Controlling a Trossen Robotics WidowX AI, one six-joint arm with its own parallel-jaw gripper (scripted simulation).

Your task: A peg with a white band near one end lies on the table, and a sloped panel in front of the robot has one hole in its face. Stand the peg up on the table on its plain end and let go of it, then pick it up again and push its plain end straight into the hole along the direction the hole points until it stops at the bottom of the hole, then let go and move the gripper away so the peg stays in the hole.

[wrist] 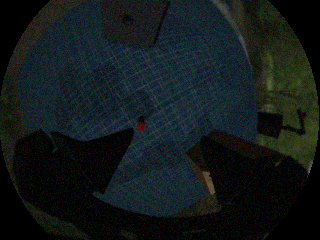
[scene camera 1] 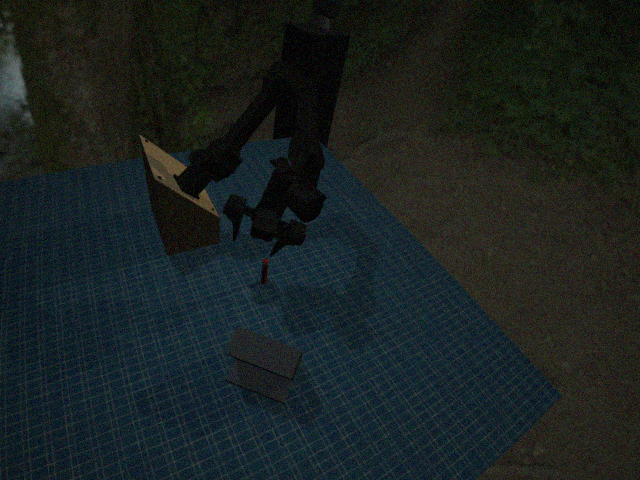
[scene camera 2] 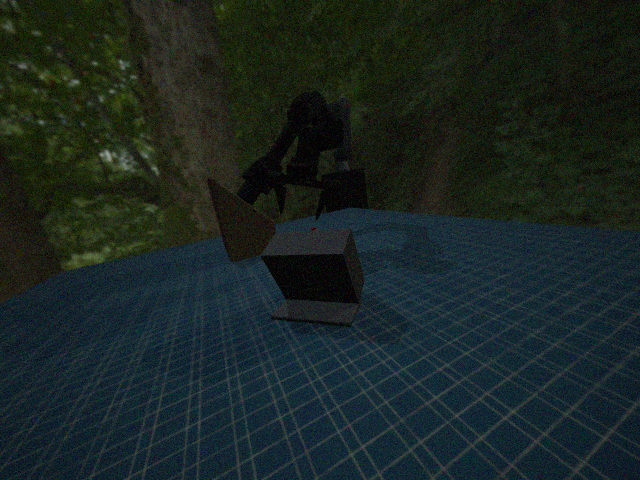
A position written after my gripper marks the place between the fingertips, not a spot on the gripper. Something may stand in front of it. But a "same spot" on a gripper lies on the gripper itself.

Scene:
my gripper: wrist; scene camera 1; scene camera 2 298, 216
same spot on my gripper: (scene camera 1: 236, 222) = (wrist: 261, 158)

